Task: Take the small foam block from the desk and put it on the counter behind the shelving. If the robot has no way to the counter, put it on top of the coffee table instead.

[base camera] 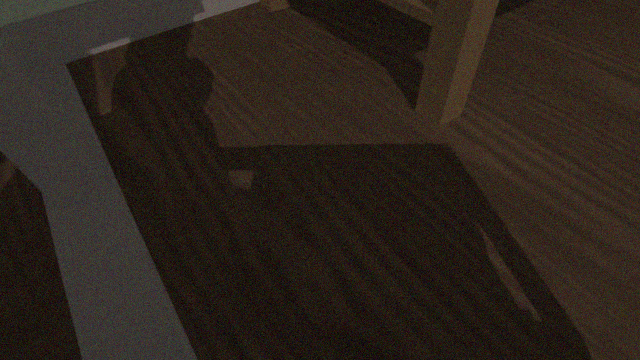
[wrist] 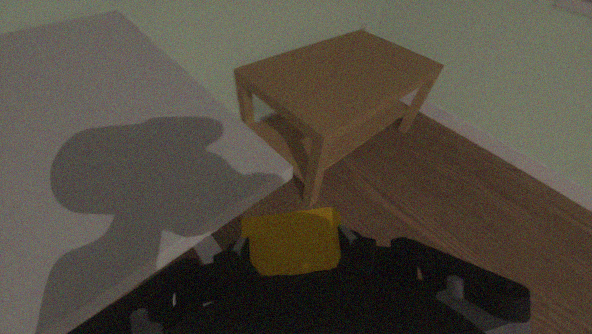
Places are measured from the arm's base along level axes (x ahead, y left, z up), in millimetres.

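Pixels of known places: gripper, fingertip midpoint: point(wrist: 294, 242).
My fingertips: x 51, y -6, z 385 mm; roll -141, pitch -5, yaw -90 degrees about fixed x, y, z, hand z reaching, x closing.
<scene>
Behind a point stands the place of what it marks.
My gripper point(wrist: 294, 242) {x 51, y -6, z 385 mm} is shut on the small yellow foam block point(wrist: 295, 245) {x 40, y -5, z 410 mm}, held between the two fingertips at the bottom middle of the wrist view. The wooden coffee table point(wrist: 335, 80) {x 862, y -267, z 54 mm} stands beyond the block, against the wall, with a lower shelf under its top. In the base camera view a leg of the coffee table point(base camera: 452, 65) {x 515, y -155, z -296 mm} shows at the top right. The pale desk point(wrist: 165, 85) {x 364, y 191, z 324 mm} fills the left of the wrist view, with the arm's shadow on its top. The counter and the shelving do not show in either view.
A grey-white foot or beam of the desk point(base camera: 100, 210) {x 344, y 270, z -371 mm} runs along the left of the base camera view. The wooden floor point(base camera: 565, 150) {x 462, y -321, z -396 mm} point(wrist: 450, 190) {x 567, y -931, z -396 mm} carries a large dark shadow in the base camera view. A green wall point(wrist: 520, 65) {x 993, y -1277, z 96 mm} with a pale skirting point(wrist: 500, 150) {x 811, y -1397, z -354 mm} stands behind the coffee table.
</scene>
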